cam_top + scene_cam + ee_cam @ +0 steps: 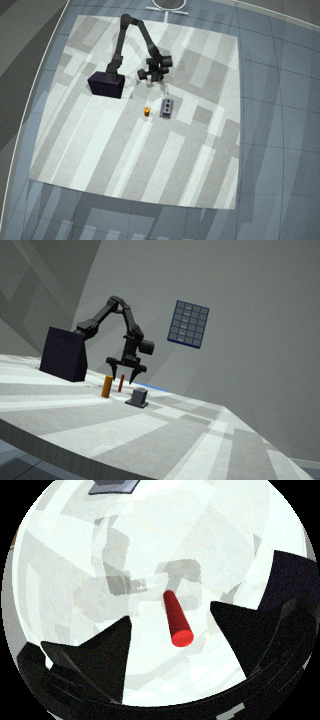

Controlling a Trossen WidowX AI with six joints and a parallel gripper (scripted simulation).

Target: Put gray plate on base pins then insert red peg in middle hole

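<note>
Right now my gripper tip is 17 cm to the left of the gray plate and 13 cm short of it. The rest, counted from my gripper tip: base: 17 cm to the right, 13 cm ahead, 3 cm below; red peg: right at my gripper tip; orange cylinder: 23 cm to the right, 2 cm ahead.
</note>
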